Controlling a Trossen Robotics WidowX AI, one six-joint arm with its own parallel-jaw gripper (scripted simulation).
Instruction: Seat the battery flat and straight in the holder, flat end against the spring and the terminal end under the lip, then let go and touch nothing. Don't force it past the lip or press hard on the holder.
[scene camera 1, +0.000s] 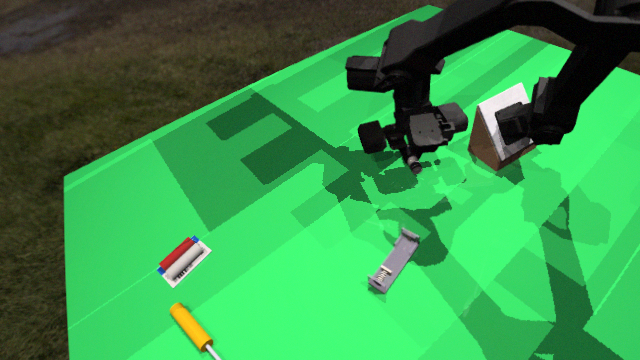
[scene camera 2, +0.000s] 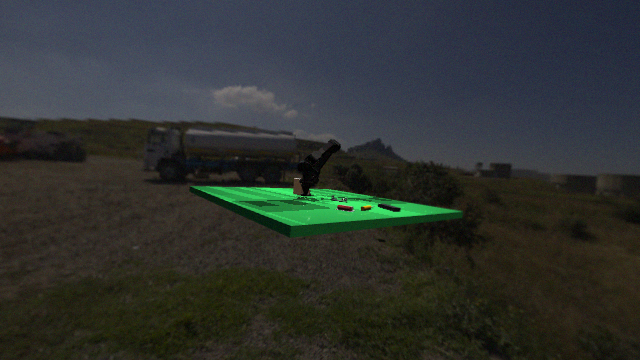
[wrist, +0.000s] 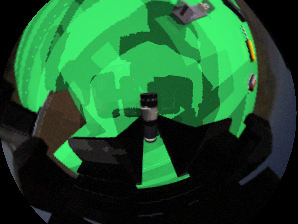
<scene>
My gripper (scene camera 1: 411, 160) holds a battery (wrist: 148, 100).
My gripper is seen too in the wrist view (wrist: 149, 118).
</scene>
